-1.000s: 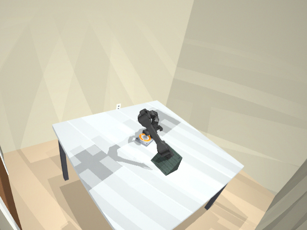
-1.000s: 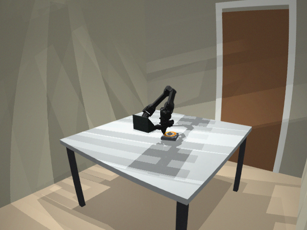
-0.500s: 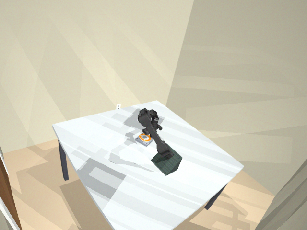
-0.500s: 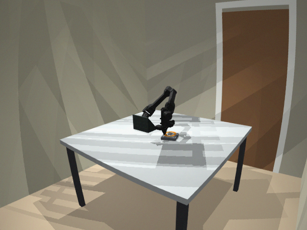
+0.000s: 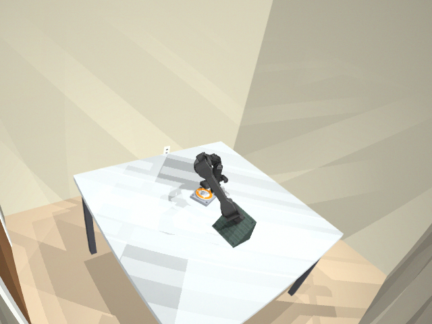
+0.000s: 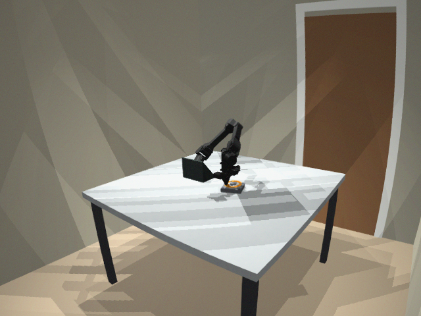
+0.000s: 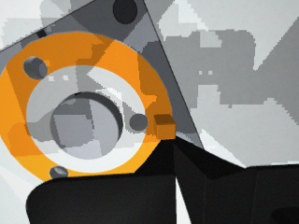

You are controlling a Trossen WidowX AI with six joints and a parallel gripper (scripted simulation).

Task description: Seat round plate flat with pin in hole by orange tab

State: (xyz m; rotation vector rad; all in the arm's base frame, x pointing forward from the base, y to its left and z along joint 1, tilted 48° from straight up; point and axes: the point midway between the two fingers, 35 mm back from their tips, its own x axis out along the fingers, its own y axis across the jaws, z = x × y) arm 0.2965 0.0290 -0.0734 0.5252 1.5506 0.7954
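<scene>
Right now the round plate is 3 cm to the left of my gripper tip and 1 cm ahead of it. Round my gripper tip: square base (5 cm to the left, 1 cm below, 1 cm ahead).
</scene>
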